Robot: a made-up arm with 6 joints. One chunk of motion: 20 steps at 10 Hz.
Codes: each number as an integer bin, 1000 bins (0 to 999) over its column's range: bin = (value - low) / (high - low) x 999, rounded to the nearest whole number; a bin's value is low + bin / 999 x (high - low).
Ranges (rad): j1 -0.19..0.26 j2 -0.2..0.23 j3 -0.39..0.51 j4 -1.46..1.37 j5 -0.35..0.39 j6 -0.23..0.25
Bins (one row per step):
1: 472 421 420 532 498 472
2: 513 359 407 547 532 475
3: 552 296 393 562 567 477
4: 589 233 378 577 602 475
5: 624 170 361 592 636 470
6: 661 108 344 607 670 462
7: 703 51 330 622 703 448
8: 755 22 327 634 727 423
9: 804 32 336 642 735 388
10: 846 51 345 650 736 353
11: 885 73 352 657 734 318
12: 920 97 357 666 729 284
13: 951 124 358 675 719 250
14: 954 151 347 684 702 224
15: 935 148 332 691 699 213
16: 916 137 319 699 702 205
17: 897 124 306 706 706 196
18: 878 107 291 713 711 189
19: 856 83 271 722 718 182
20: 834 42 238 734 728 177
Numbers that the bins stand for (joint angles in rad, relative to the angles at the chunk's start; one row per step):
1: 0.0226 -0.0188 -0.0116 0.0471 0.0189 -0.0032
2: 0.0411 -0.0455 -0.0233 0.0896 0.0441 -0.0018
3: 0.0586 -0.0726 -0.0359 0.1321 0.0700 -0.0008
4: 0.0753 -0.0997 -0.0495 0.1745 0.0959 -0.0018
5: 0.0911 -0.1268 -0.0648 0.2170 0.1211 -0.0042
6: 0.1077 -0.1535 -0.0801 0.2595 0.1463 -0.0080
7: 0.1267 -0.1780 -0.0927 0.3020 0.1707 -0.0147
8: 0.1501 -0.1905 -0.0954 0.3360 0.1885 -0.0268
9: 0.1722 -0.1862 -0.0873 0.3587 0.1944 -0.0436
10: 0.1911 -0.1780 -0.0792 0.3813 0.1952 -0.0604
11: 0.2086 -0.1686 -0.0729 0.4012 0.1937 -0.0772
12: 0.2244 -0.1582 -0.0684 0.4267 0.1900 -0.0935
13: 0.2384 -0.1466 -0.0675 0.4522 0.1826 -0.1099
14: 0.2397 -0.1350 -0.0774 0.4777 0.1700 -0.1224
15: 0.2312 -0.1363 -0.0909 0.4975 0.1678 -0.1277
16: 0.2226 -0.1410 -0.1026 0.5202 0.1700 -0.1315
17: 0.2141 -0.1466 -0.1143 0.5400 0.1730 -0.1358
18: 0.2055 -0.1539 -0.1278 0.5598 0.1767 -0.1392
19: 0.1956 -0.1643 -0.1459 0.5853 0.1819 -0.1426
20: 0.1857 -0.1819 -0.1756 0.6193 0.1893 -0.1450

